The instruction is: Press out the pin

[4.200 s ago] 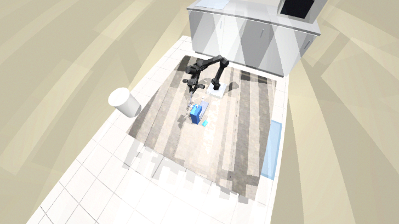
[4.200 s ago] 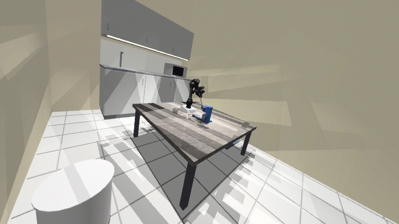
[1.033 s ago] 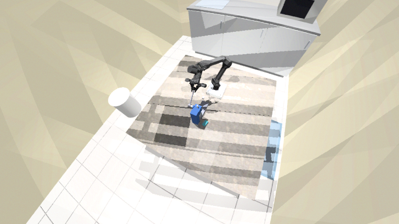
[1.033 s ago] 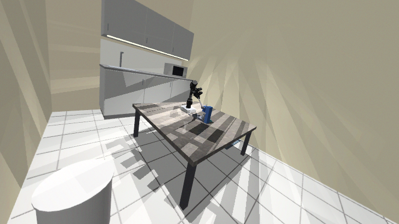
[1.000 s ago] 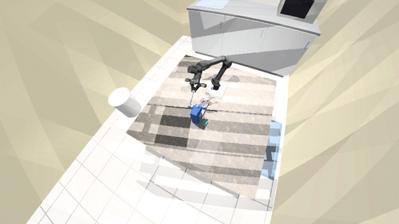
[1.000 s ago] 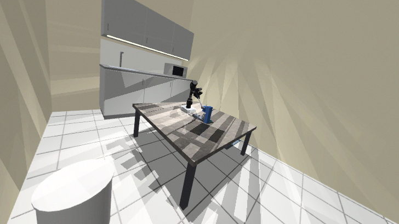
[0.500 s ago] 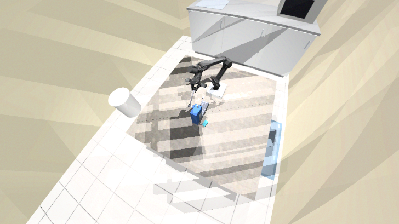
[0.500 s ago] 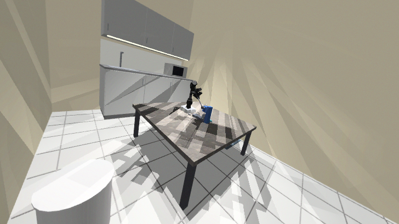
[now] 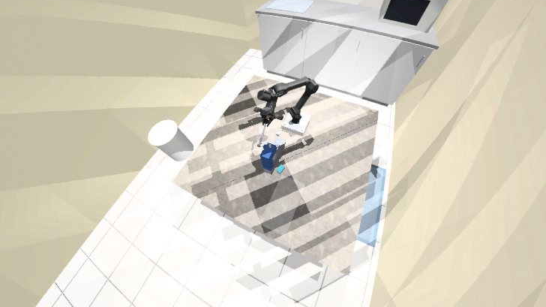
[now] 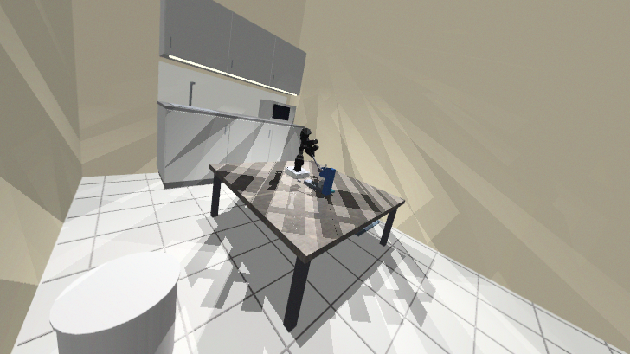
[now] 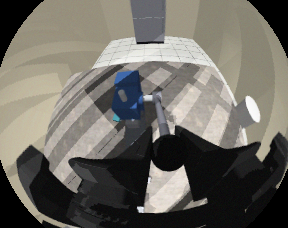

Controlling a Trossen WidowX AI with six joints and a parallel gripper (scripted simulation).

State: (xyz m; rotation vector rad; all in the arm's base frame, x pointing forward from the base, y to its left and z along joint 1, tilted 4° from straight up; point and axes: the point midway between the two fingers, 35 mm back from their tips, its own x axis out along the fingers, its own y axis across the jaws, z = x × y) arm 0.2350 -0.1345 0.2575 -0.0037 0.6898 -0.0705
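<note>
My gripper tip is now 40 mm short of the grey lever, 10 mm to the right of it and 30 mm above it. Also, from my gripper tip: round pin (90 mm ahead, 70 mm to the left, 210 mm below); small cup (140 mm ahead, 150 mm to the left, 260 mm below).
</note>
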